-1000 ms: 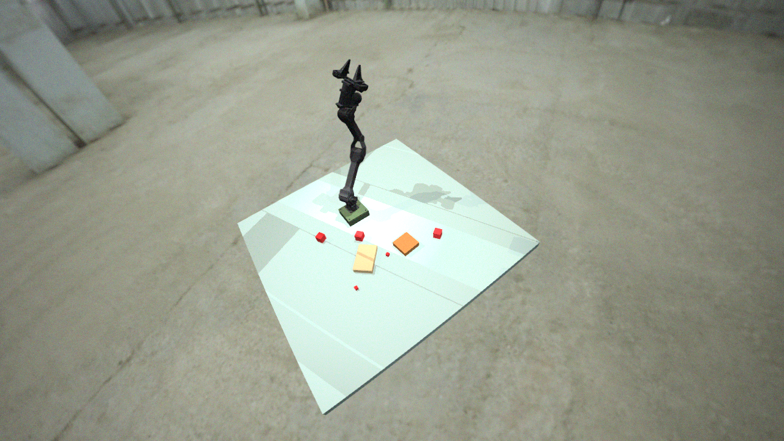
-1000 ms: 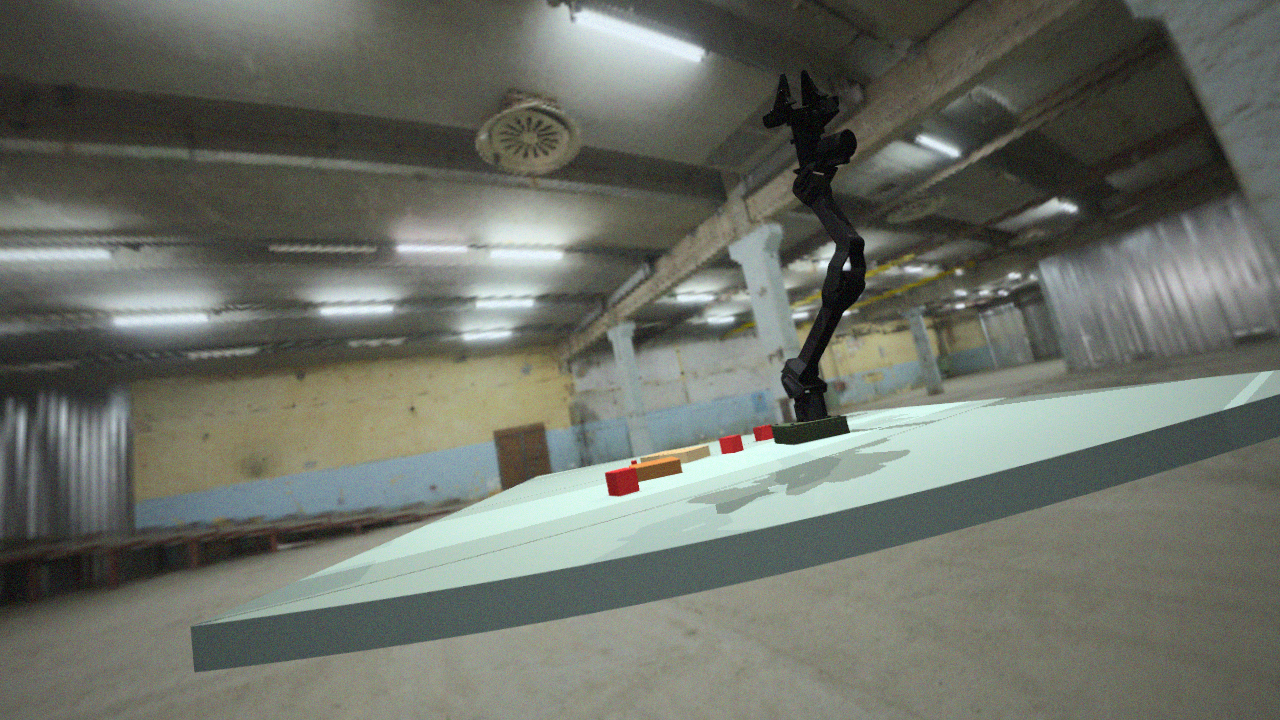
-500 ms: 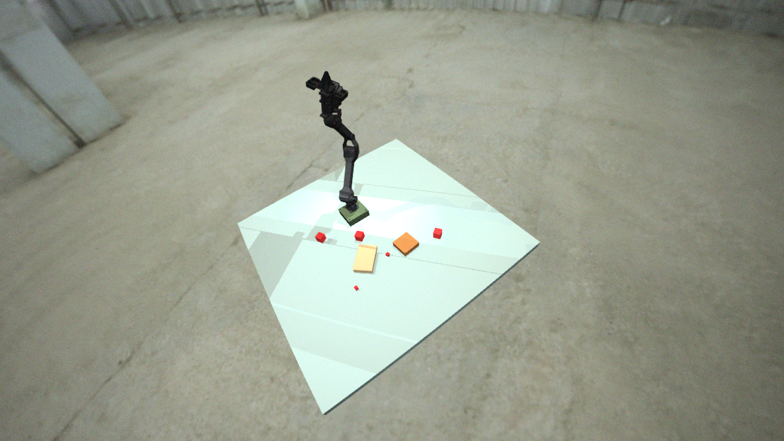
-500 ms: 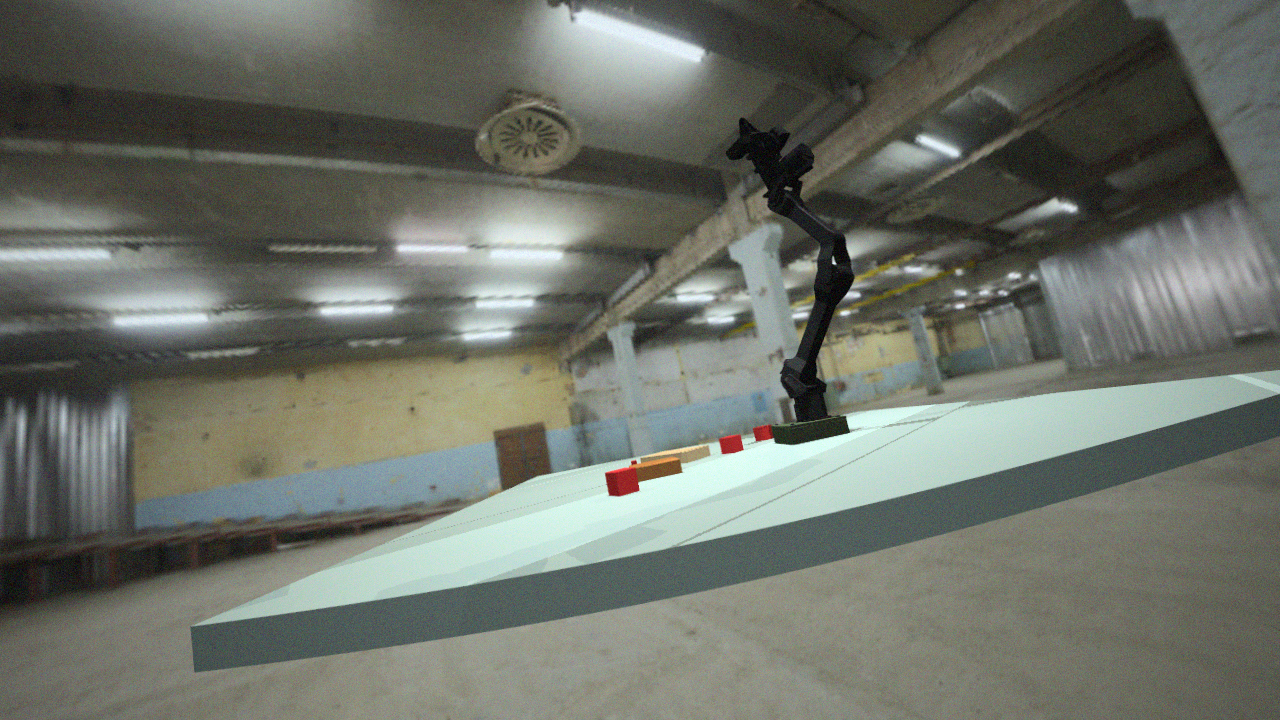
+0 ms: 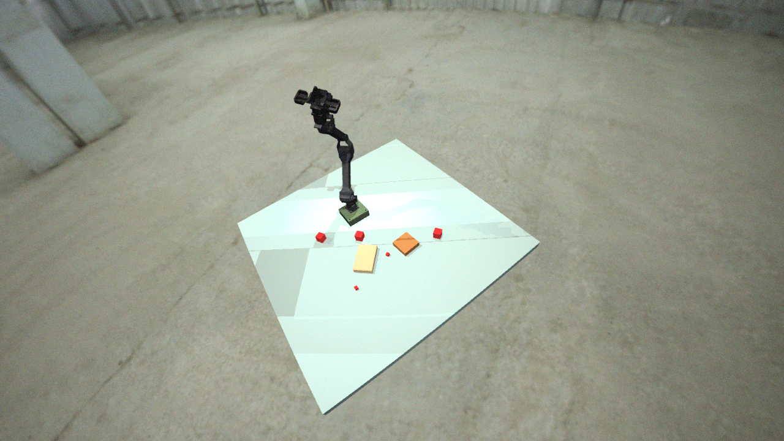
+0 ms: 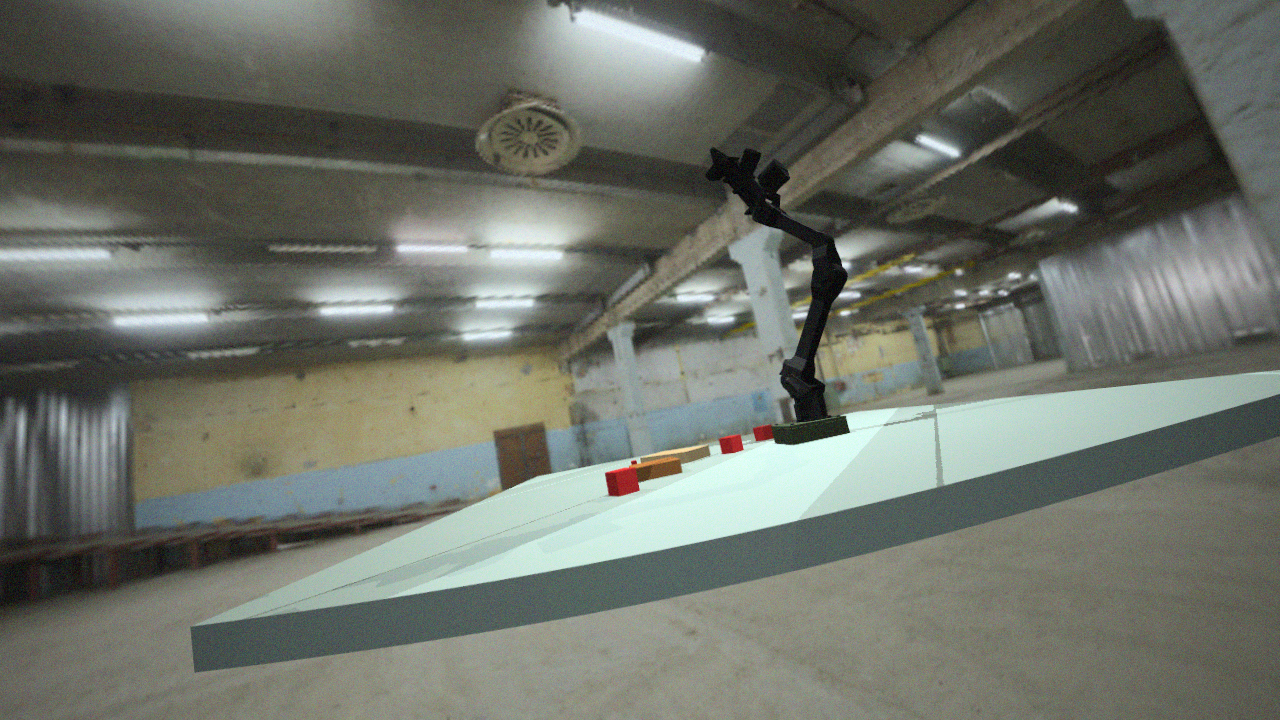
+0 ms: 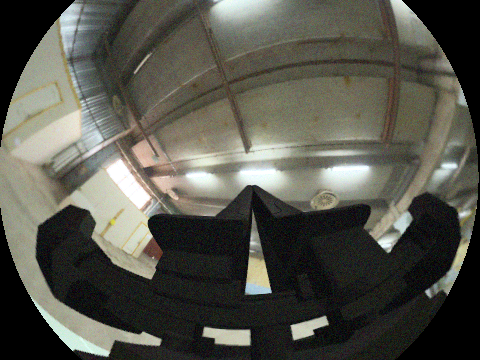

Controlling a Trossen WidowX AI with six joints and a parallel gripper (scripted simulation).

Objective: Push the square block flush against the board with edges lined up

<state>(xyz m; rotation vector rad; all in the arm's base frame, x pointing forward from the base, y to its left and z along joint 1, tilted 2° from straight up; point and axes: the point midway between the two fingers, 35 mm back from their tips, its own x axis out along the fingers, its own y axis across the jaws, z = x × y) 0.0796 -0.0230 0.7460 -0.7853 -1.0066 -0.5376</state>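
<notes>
My gripper tip is now 33 cm short of the orange square block, 10 cm to the right of it and 81 cm above it. The rest, counted from my gripper tip: pale wooden board 26 cm ahead, 12 cm to the right, 81 cm below.
</notes>
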